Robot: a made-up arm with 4 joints.
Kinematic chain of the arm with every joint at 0, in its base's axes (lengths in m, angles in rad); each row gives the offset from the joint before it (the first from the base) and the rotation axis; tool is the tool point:
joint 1: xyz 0 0 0.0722 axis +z
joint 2: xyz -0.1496 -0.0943 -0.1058 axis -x
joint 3: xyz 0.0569 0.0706 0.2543 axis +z
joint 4: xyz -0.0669 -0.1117 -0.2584 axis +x
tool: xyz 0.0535 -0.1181 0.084
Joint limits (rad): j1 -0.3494..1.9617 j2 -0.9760..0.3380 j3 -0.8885..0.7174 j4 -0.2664..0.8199
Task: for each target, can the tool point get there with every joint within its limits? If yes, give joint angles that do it. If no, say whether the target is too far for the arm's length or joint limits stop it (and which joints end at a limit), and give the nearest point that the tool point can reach.
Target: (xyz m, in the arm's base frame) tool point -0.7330 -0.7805 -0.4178
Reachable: no: too far | nearest point -0.2304 -0.2453 -0.0927 | short by 0.803 m
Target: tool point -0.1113 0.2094 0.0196
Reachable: no: joint limits stop it (at a limit: joint 1, joint 2, joint 3) | nearest point 0.1271 0.0911 0.0945 | short by 0.276 m
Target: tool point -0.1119 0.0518 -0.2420
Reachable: no: joint limits stop it (at a limit: joint 1, joint 2, joint 4) | nearest point -0.1830 -0.1119 -0.2013 | short by 0.183 m
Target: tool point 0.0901 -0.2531 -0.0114
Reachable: yes | joints 0.4244 -0.0438 0.3356 0.3823
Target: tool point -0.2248 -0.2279 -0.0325
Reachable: yes | joints -0.1716 -0.1606 -0.3098 0.3942
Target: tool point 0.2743 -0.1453 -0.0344
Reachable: yes | joints 1.5605 -0.0072 -0.1428 0.5866
